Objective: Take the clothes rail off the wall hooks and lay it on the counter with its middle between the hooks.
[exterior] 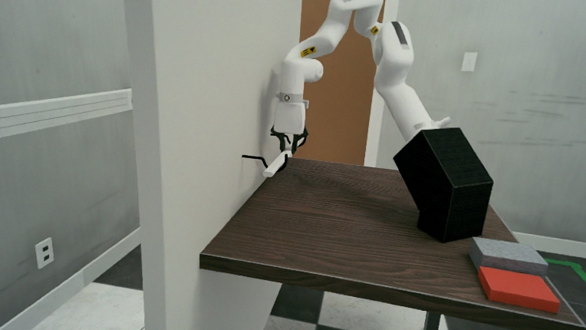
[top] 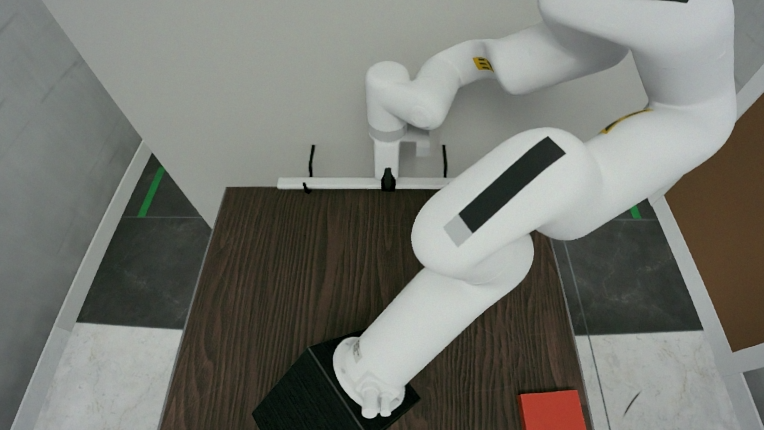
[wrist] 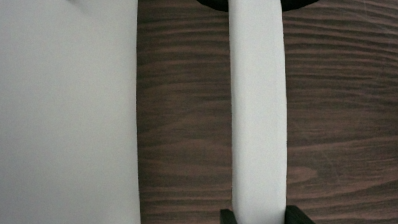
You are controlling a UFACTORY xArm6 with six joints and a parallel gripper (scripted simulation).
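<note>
The white clothes rail lies 2 cm below my hand. The rest, counted from my hand: white wall: 26 cm above, 13 cm ahead, 2 cm to the left; grey block: 61 cm behind, 32 cm to the left, 14 cm below.
</note>
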